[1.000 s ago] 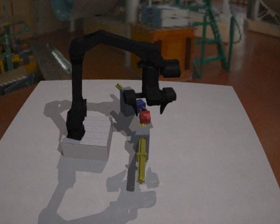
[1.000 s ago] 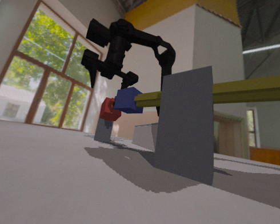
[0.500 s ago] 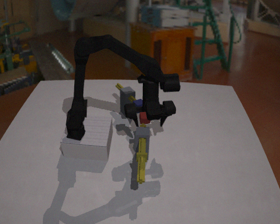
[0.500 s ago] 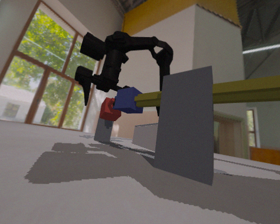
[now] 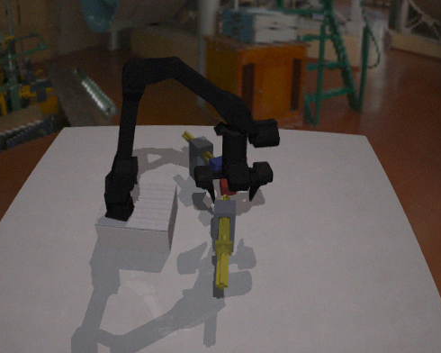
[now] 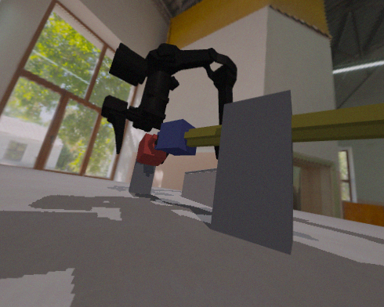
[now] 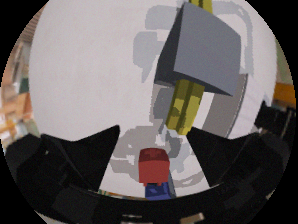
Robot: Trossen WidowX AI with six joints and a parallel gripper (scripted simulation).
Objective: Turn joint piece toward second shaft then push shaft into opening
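Right now my gripper tip is 60 mm to the right of the red square joint piece, 20 mm past it and 10 mm below it.
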